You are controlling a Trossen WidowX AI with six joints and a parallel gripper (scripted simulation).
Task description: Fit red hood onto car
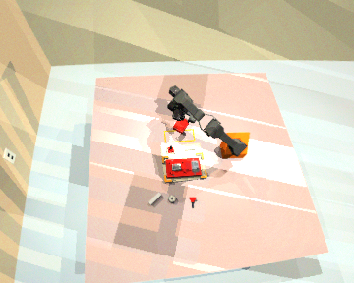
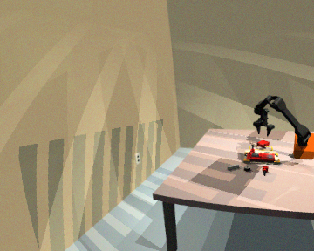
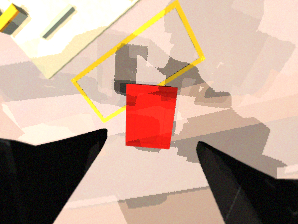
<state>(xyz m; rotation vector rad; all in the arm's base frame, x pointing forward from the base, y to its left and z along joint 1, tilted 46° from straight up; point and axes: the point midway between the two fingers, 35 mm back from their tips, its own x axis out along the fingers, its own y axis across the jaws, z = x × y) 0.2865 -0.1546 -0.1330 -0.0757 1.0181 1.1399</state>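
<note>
My gripper tip is now 70 mm above the red hood. The rest, counted from my gripper tip: wheel (470 mm to the left, 100 mm ahead, 70 mm below); jig (270 mm to the left, 70 mm below, 20 mm ahead); grey engine block (300 mm to the left, 60 mm below, 60 mm ahead).
</note>
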